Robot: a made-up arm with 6 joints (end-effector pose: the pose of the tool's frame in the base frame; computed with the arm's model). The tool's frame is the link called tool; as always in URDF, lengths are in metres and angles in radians.
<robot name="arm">
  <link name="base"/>
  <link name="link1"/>
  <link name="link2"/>
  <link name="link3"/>
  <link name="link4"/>
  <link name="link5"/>
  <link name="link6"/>
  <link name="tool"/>
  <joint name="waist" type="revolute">
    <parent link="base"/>
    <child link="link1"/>
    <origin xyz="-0.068 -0.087 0.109" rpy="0 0 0"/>
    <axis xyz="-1 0 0"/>
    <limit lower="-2.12" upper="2.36" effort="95" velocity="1.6"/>
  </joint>
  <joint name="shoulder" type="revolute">
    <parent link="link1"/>
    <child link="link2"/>
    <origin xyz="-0.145 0.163 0.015" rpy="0 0 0"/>
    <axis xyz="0 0 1"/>
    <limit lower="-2.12" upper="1.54" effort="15" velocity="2.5"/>
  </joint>
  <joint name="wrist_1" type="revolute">
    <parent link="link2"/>
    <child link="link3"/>
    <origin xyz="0.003 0.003 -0.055" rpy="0 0 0"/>
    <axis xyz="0 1 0"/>
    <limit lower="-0.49" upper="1.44" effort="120" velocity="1.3"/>
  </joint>
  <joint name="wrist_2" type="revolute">
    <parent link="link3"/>
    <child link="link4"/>
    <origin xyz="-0.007 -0.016 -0.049" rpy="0 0 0"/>
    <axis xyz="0 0 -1"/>
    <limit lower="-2.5" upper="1.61" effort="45" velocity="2.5"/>
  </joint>
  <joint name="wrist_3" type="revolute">
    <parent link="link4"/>
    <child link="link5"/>
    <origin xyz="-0.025 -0.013 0.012" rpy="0 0 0"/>
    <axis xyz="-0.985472 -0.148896 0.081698"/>
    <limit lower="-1.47" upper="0.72" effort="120" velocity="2.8"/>
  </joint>
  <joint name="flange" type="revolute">
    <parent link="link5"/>
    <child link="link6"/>
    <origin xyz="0.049 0.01 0.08" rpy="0 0 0"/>
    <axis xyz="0 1 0"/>
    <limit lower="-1.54" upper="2.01" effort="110" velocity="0.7"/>
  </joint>
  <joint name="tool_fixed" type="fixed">
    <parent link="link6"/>
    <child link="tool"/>
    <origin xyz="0.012 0.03 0" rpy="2.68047 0.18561 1.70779"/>
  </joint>
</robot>
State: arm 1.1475 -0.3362 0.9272 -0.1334 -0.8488 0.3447
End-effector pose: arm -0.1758 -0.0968 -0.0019 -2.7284 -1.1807 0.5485
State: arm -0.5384 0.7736 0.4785 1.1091 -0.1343 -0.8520
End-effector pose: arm -0.1533 0.0587 0.1954 1.8370 1.3909 0.6797
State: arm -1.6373 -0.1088 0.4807 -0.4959 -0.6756 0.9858
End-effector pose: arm -0.1604 -0.0701 0.2503 0.4479 -1.2966 -1.0475
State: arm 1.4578 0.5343 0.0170 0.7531 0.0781 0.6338
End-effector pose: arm -0.1704 -0.0746 -0.0658 1.3093 1.0873 -1.3699
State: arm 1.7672 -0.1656 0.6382 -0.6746 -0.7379 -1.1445
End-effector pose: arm -0.1433 -0.1418 -0.0104 1.0505 1.5331 -0.2758
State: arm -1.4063 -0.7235 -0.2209 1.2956 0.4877 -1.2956
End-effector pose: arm -0.1779 -0.0699 0.2224 2.5551 0.6565 -0.7789
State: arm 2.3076 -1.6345 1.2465 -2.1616 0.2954 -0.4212
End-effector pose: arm -0.2305 -0.1617 -0.0244 0.0691 2.0373 -0.3931
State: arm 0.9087 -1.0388 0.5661 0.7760 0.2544 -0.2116
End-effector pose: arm -0.1819 -0.0496 0.0013 1.9484 -0.1221 -0.9044
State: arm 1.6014 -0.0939 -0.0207 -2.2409 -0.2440 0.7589
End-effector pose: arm -0.2452 -0.0932 -0.0673 0.6568 -1.3538 2.0371
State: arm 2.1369 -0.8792 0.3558 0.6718 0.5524 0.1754
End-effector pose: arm -0.1592 -0.1971 0.0241 0.8917 -0.5362 -0.8317
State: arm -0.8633 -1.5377 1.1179 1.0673 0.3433 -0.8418
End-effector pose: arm -0.2199 0.0360 0.1397 -1.9026 -0.7836 1.2153
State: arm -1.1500 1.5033 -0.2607 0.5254 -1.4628 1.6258
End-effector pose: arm -0.1198 0.0139 0.2258 1.5420 -1.6439 -0.6645
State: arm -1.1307 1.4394 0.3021 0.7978 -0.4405 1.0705
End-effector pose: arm -0.1665 -0.0026 0.2723 -0.2900 -2.2426 -0.4926
